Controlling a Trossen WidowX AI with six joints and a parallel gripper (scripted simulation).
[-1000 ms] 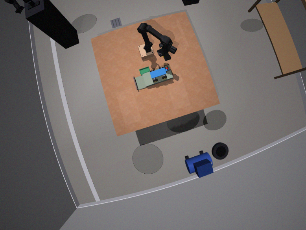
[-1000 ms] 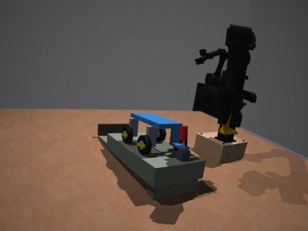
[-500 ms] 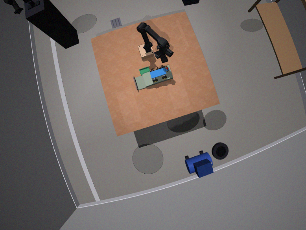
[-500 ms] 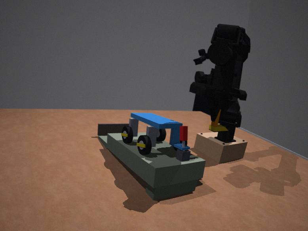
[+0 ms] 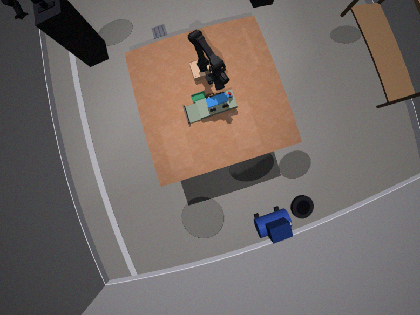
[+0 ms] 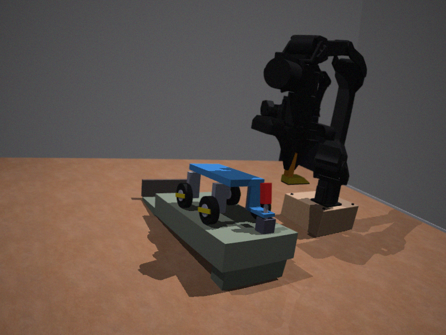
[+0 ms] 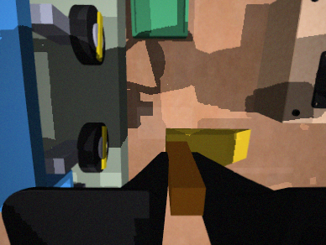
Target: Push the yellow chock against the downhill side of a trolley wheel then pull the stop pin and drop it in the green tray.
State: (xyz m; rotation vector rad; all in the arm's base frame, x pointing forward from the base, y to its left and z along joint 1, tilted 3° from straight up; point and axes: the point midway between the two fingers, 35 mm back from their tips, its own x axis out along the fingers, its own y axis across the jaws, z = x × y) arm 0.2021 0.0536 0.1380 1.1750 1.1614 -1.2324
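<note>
The red-headed stop pin lies 110 mm ahead of my gripper tip, 80 mm to the left of it and 40 mm below it. Also, from my gripper tip: blue trolley 130 mm ahead, 30 mm to the right, 60 mm below; then grey-green ramp 130 mm ahead, 40 mm to the right, 120 mm below; then yellow chock 20 mm behind, 10 mm below.
</note>
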